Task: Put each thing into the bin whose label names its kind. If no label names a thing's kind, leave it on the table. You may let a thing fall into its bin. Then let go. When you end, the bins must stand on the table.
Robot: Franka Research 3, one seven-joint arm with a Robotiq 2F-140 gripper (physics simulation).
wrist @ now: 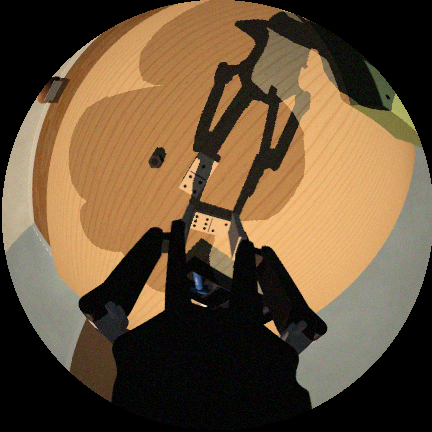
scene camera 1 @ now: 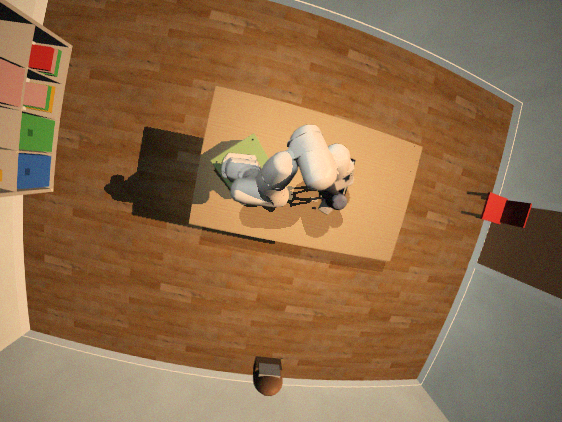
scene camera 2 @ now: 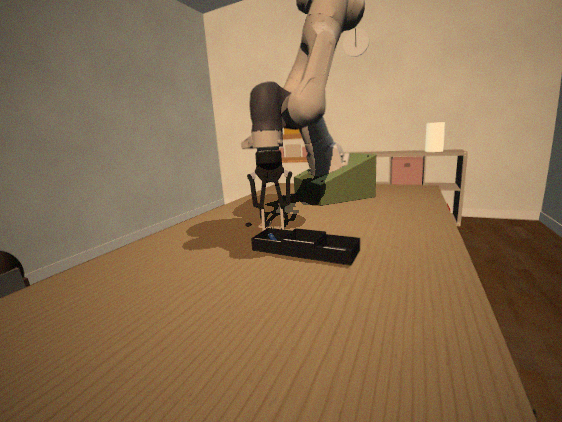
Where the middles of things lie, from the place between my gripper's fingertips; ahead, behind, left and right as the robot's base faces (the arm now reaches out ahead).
Right now my hand is 150 mm to the right of the three joined black bins (scene camera 2: 310, 244), 110 mm short of it and 20 mm below it.
